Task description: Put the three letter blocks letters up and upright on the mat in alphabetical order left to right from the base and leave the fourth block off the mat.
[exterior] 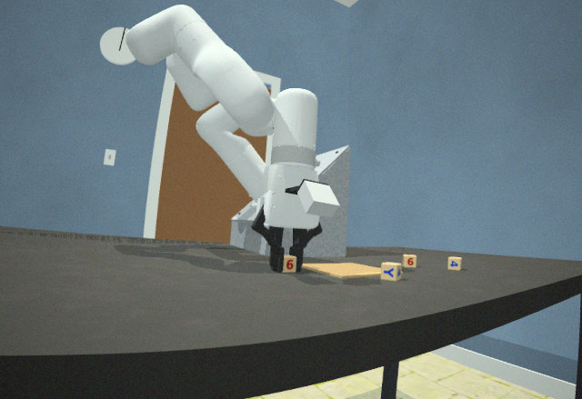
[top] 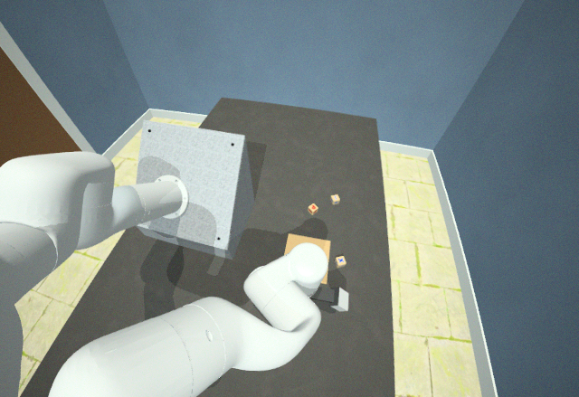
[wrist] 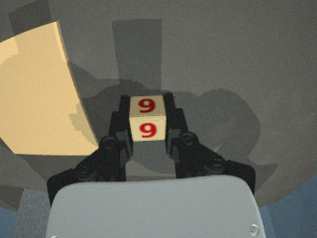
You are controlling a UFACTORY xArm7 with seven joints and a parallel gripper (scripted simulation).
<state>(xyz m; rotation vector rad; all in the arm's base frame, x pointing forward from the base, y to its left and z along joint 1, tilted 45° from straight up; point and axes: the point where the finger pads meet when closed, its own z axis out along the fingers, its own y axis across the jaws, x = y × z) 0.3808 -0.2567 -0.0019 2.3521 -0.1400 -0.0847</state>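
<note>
The block lies 110 mm ahead of my hand, 350 mm to the left of it and 10 mm below it. From my hand the other things lie so: tan mat (20 mm ahead, 120 mm to the left, 20 mm below).
</note>
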